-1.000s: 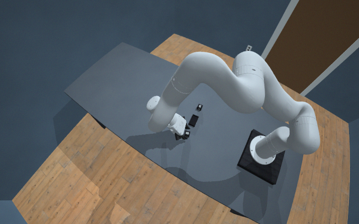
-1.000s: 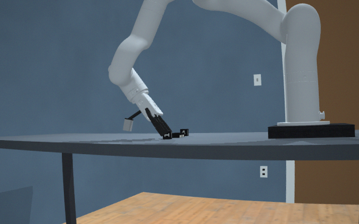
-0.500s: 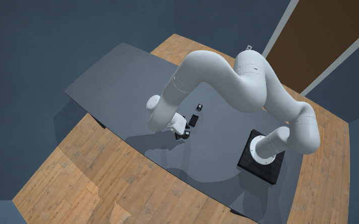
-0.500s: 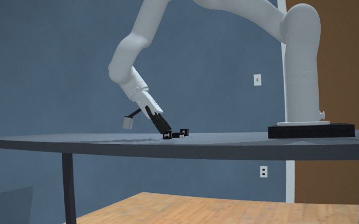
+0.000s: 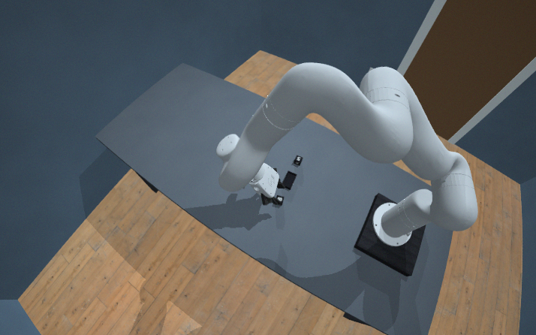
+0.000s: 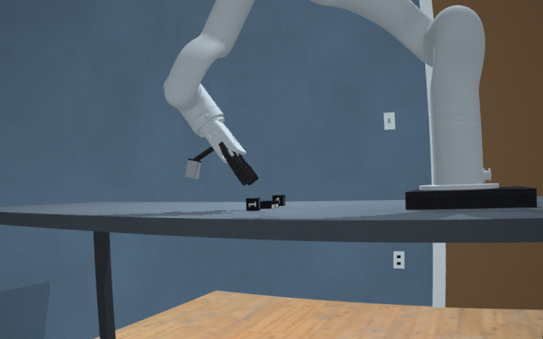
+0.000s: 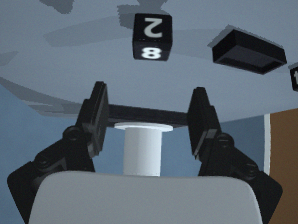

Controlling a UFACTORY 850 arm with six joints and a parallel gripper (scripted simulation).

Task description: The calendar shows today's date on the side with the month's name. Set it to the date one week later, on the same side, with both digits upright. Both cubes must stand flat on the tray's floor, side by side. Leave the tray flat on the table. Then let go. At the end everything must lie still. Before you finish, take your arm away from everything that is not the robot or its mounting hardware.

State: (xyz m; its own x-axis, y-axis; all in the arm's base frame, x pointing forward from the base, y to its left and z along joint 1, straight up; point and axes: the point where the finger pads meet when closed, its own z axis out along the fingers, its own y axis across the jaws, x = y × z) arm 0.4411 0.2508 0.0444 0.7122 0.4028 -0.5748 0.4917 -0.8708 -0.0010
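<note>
Now: the calendar cube 10 mm behind my hand, 10 mm to the right of it and 70 mm below it. The rest, counted from my hand: black tray 20 mm ahead, 110 mm to the right, 70 mm below.
</note>
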